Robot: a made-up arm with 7 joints.
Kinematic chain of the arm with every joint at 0, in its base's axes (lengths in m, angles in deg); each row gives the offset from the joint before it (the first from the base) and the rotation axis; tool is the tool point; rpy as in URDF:
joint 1: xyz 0 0 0.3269 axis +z
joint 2: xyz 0 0 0 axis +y
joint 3: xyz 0 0 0.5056 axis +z
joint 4: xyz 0.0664 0 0 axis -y
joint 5: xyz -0.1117 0 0.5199 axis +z
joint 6: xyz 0 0 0 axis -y
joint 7: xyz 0.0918 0 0 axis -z
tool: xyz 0 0 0 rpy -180 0 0
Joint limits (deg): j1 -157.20..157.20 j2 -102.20..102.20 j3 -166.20..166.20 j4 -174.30..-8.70 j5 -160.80..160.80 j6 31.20..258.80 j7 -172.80..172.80
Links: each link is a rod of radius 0.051 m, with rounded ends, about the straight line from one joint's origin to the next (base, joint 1, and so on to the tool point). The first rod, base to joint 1, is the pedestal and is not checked.
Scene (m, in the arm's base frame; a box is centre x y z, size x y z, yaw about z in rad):
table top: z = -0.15
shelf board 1: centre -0.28 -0.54 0 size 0.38 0.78 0.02 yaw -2.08
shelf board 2: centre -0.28 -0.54 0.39 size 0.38 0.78 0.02 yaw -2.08
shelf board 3: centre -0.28 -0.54 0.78 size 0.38 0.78 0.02 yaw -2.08
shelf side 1: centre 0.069 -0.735 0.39 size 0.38 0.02 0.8 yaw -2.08
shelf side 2: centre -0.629 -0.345 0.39 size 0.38 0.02 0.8 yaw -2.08
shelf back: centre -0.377 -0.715 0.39 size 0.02 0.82 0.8 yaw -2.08
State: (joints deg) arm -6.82 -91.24 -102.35 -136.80 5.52 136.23 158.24
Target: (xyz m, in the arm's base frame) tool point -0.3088 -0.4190 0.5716
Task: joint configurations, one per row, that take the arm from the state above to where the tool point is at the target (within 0.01 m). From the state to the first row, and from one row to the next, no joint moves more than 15 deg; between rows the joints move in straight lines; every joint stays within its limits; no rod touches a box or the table.
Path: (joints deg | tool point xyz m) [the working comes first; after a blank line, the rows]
Joints at the target: -21.33 -87.94 -64.39 -143.47 0.96 137.02 158.24
Straight joint move there: touches shelf board 2.

1: -15.59 -85.15 -107.40 -149.30 5.97 123.26 158.24 | -0.2154 -0.4437 0.1763
2: -24.36 -79.06 -112.46 -161.80 6.42 110.29 158.24 | -0.1526 -0.3269 0.1719
3: -33.14 -72.98 -117.51 -174.30 6.87 97.32 158.24 | -0.0772 -0.2134 0.1890
4: -33.89 -78.39 -104.00 -172.70 5.15 105.45 158.24 | -0.0966 -0.2602 0.2426
5: -34.65 -83.81 -90.48 -171.09 3.43 113.58 158.24 | -0.1189 -0.2904 0.3148
6: -35.41 -89.23 -76.96 -169.49 1.71 121.70 158.24 | -0.1438 -0.2958 0.3998
7: -36.17 -94.65 -63.44 -167.88 -0.02 129.83 158.24 | -0.1701 -0.2713 0.4890
8: -36.93 -100.06 -49.92 -166.28 -1.74 137.96 158.24 | -0.1947 -0.2147 0.5716
9: -29.13 -94.00 -57.16 -154.87 -0.39 137.49 158.24 | -0.2581 -0.3136 0.5809
10: -21.33 -87.94 -64.39 -143.47 0.96 137.02 158.24 | -0.3089 -0.4190 0.5716

